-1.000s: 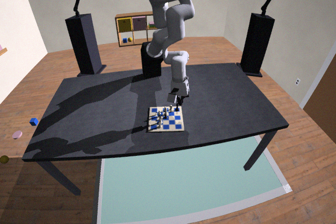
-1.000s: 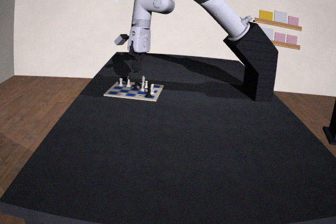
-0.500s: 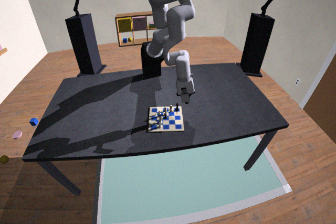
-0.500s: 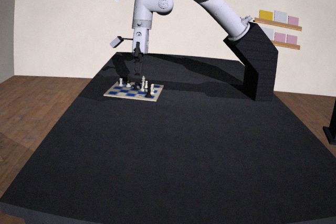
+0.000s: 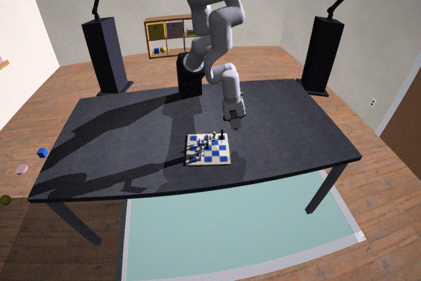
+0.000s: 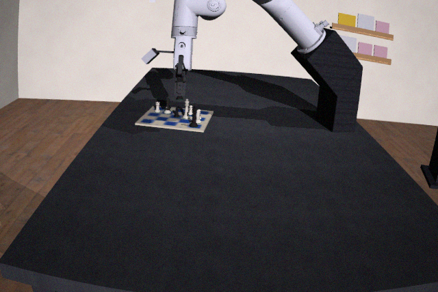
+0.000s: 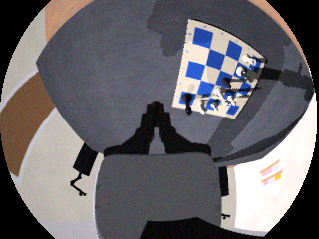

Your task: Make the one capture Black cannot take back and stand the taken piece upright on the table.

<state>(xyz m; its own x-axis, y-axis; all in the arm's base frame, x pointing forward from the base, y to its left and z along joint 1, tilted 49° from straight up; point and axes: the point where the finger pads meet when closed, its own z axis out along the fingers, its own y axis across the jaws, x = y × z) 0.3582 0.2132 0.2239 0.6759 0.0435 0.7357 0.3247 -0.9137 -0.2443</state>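
My hand is 3 cm short of the white piece, 13 cm to the left of it and 10 cm above it. The rest, counted from my hand: blue-and-cream chessboard: 6 cm ahead, 13 cm to the right, 13 cm below.
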